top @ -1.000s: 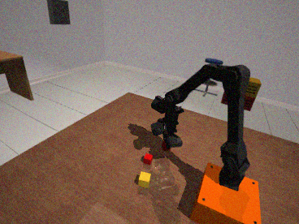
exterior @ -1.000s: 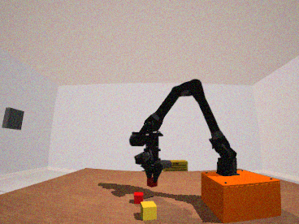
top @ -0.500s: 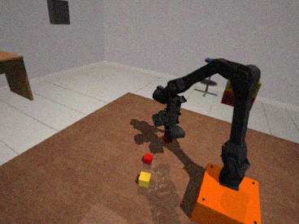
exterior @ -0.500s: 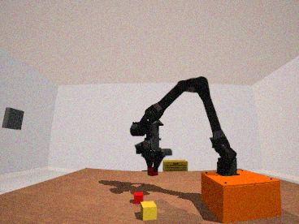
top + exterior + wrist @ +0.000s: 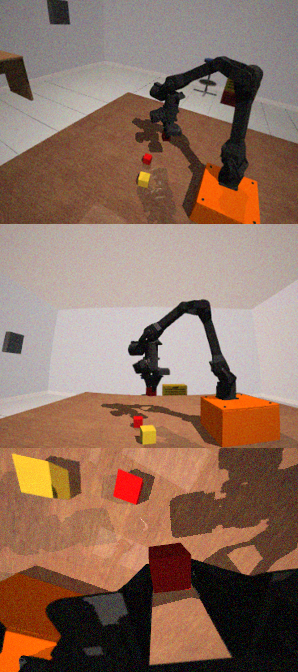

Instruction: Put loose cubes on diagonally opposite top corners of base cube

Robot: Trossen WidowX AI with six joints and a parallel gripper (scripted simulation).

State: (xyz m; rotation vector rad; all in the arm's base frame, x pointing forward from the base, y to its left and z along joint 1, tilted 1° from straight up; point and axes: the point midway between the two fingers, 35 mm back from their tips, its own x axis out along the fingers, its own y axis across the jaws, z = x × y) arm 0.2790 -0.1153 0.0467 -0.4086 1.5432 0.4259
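My gripper tip is now 2 cm short of the yellow base cube, 18 cm to the right of it and 10 cm above it.
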